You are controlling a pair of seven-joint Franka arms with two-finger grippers.
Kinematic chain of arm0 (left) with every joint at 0, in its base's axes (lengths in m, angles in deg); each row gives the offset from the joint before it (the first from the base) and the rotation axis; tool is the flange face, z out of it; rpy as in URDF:
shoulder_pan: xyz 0 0 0.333 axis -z
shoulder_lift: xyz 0 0 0 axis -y
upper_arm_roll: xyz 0 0 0.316 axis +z
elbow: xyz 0.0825 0 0 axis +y
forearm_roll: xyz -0.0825 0 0.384 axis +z
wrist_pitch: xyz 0 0 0 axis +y
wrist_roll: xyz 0.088 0 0 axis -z
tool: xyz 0 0 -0.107 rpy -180 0 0
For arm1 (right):
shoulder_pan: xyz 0 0 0.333 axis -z
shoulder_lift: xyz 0 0 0 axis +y
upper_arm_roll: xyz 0 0 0.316 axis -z
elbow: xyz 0.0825 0 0 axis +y
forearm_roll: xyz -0.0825 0 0.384 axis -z
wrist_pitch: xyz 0 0 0 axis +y
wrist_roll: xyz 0.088 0 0 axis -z
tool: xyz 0 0 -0.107 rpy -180 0 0
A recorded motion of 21 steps. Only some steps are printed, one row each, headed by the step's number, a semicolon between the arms.
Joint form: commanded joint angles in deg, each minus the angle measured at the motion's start. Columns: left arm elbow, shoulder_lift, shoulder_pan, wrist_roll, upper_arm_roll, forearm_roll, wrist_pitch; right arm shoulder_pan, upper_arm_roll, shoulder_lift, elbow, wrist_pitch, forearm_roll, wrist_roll.
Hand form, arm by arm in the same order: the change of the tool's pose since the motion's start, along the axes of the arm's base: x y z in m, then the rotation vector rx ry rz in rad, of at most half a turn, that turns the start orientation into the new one. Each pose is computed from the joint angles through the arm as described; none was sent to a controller.
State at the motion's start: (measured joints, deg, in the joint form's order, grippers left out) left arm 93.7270 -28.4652 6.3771 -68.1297 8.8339 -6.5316 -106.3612; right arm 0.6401 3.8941 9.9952 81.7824 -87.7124 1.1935 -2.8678
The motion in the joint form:
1: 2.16 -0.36 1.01 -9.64 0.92 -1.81 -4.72; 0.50 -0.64 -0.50 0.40 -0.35 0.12 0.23
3: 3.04 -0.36 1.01 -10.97 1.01 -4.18 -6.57; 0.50 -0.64 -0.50 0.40 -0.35 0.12 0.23
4: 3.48 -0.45 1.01 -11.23 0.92 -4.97 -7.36; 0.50 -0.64 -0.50 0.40 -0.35 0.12 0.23
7: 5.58 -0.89 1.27 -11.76 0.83 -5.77 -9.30; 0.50 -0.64 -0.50 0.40 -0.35 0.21 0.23
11: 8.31 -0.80 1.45 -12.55 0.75 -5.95 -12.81; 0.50 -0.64 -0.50 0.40 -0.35 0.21 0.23
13: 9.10 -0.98 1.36 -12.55 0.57 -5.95 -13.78; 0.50 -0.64 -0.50 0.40 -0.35 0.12 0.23
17: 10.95 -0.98 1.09 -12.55 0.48 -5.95 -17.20; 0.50 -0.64 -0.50 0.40 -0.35 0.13 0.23
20: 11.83 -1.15 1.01 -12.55 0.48 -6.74 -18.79; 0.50 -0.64 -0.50 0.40 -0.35 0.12 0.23
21: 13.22 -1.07 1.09 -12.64 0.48 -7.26 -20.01; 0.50 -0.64 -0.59 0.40 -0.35 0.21 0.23
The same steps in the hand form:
1: 0.0003 -0.0022 -0.0145 0.0298 -0.0320 0.1821; -0.0018 0.0006 0.0024 -0.0005 -0.0078 -0.0015
3: 0.0004 -0.0030 -0.0187 0.0043 -0.0466 0.2333; -0.0018 0.0006 0.0024 -0.0005 -0.0078 -0.0015
4: 0.0000 -0.0043 -0.0221 -0.0051 -0.0503 0.2462; -0.0018 0.0006 0.0024 -0.0005 -0.0078 -0.0015
7: -0.0068 -0.0070 -0.0402 -0.0082 -0.0388 0.2636; -0.0018 0.0005 0.0024 -0.0021 -0.0077 -0.0015
11: -0.0137 -0.0072 -0.0550 -0.0016 -0.0528 0.2836; -0.0018 0.0005 0.0024 -0.0021 -0.0077 -0.0015
13: -0.0163 -0.0072 -0.0616 -0.0002 -0.0527 0.2849; -0.0018 0.0006 0.0024 -0.0005 -0.0078 -0.0015
17: -0.0196 -0.0027 -0.0708 0.0045 -0.0802 0.2954; -0.0018 0.0006 0.0024 -0.0007 -0.0078 -0.0015
20: -0.0215 -0.0012 -0.0769 -0.0013 -0.0892 0.3101; -0.0018 0.0006 0.0024 -0.0005 -0.0078 -0.0015
21: -0.0270 -0.0012 -0.0841 -0.0034 -0.0873 0.3206; -0.0022 0.0005 0.0034 -0.0021 -0.0093 -0.0015

